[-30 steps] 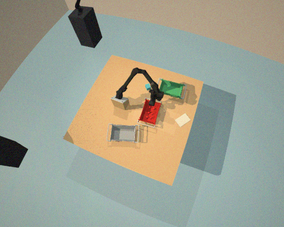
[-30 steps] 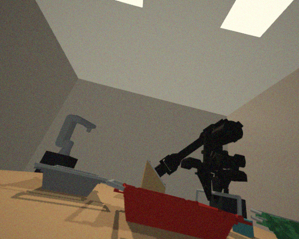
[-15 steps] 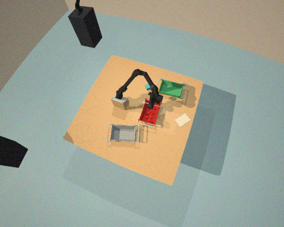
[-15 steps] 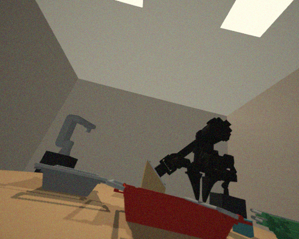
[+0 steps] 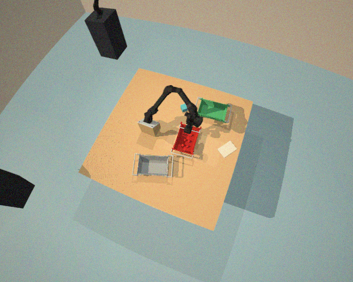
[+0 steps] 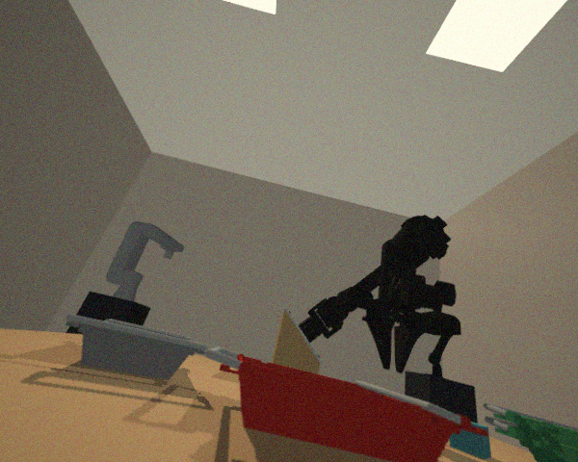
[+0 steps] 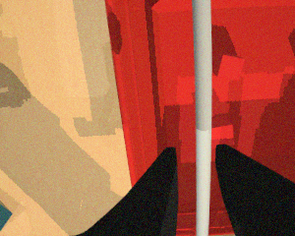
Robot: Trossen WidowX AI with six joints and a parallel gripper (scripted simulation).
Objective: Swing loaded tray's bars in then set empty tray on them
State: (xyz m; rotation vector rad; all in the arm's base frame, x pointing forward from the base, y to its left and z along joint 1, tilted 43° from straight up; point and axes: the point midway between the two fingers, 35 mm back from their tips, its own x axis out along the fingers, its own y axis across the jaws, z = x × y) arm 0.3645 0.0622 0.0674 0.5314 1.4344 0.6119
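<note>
Now: the grey tray 180 mm behind my gripper tip, 420 mm to the right of it and 50 mm below it. Round my gripper tip: teal block 140 mm behind, 210 mm to the left, 70 mm below; flat piece 370 mm ahead, 40 mm to the right, 90 mm below.
</note>
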